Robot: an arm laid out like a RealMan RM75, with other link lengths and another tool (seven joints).
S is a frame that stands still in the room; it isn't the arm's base.
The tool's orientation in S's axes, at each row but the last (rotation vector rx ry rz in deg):
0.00 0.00 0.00
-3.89 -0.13 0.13
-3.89 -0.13 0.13
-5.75 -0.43 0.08
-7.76 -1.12 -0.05
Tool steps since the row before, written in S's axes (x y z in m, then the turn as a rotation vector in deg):
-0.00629 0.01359 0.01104 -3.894 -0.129 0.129
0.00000 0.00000 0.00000 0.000 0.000 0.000
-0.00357 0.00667 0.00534 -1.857 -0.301 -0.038
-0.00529 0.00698 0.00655 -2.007 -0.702 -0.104
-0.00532 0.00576 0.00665 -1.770 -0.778 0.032
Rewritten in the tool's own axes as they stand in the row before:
-0.00629 0.01359 0.01104 -3.894 -0.129 0.129
0.00000 0.00000 0.00000 0.000 0.000 0.000
-0.00354 0.00630 0.00579 -1.858 -0.294 -0.054
-0.00523 0.00629 0.00726 -2.009 -0.686 -0.159
-0.00519 0.00480 0.00747 -1.769 -0.779 -0.039

